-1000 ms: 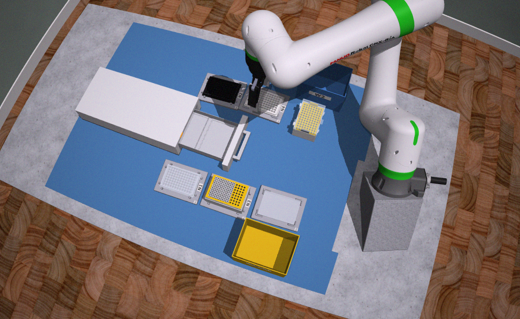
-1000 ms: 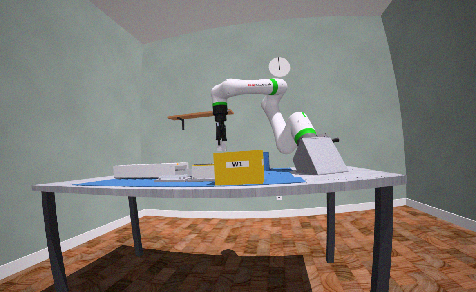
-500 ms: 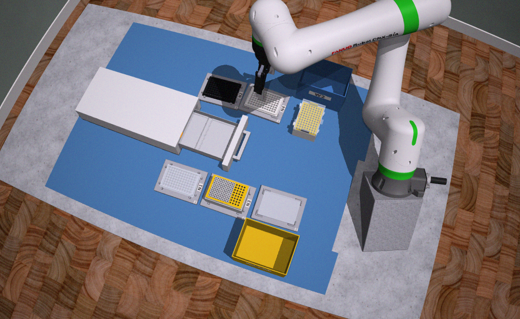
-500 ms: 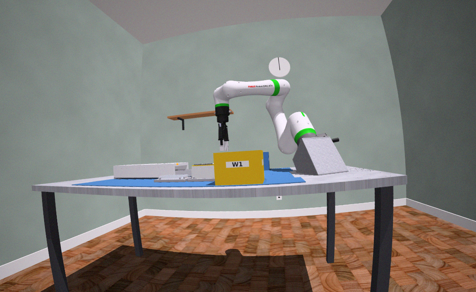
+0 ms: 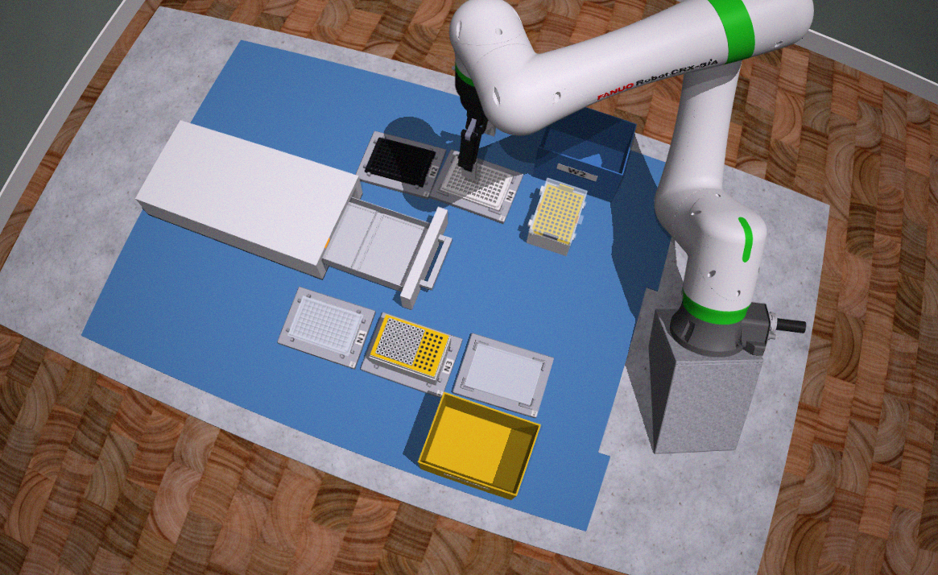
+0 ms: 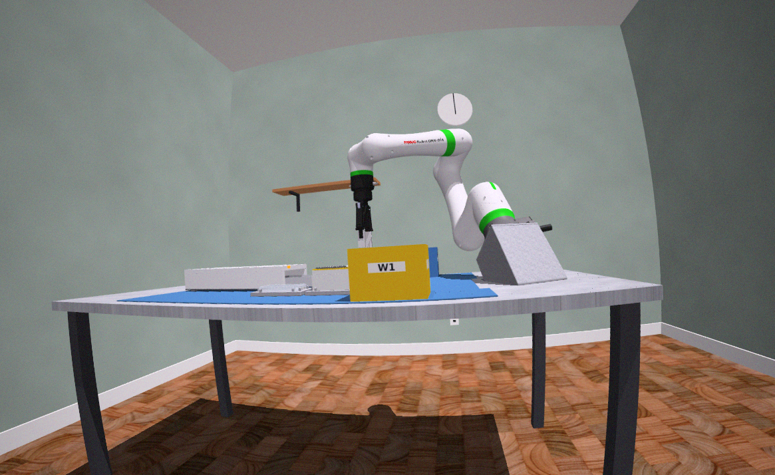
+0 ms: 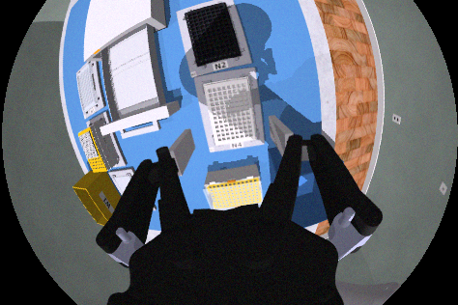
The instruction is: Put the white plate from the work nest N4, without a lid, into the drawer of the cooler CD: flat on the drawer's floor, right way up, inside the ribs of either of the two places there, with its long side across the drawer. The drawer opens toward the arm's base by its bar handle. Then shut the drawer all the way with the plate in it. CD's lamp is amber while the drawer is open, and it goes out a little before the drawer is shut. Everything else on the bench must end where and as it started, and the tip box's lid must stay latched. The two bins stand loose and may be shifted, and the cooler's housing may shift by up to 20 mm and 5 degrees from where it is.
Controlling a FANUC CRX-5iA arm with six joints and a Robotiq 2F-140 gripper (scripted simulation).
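Now: hand 14 cm above the white plate. Also, from my hand: black plate: 17 cm ahead, 2 cm to the right, 14 cm below; blue bin W2: 21 cm behind, 10 cm to the right, 12 cm below; N4 label: 7 cm behind, 1 cm to the left, 15 cm below.
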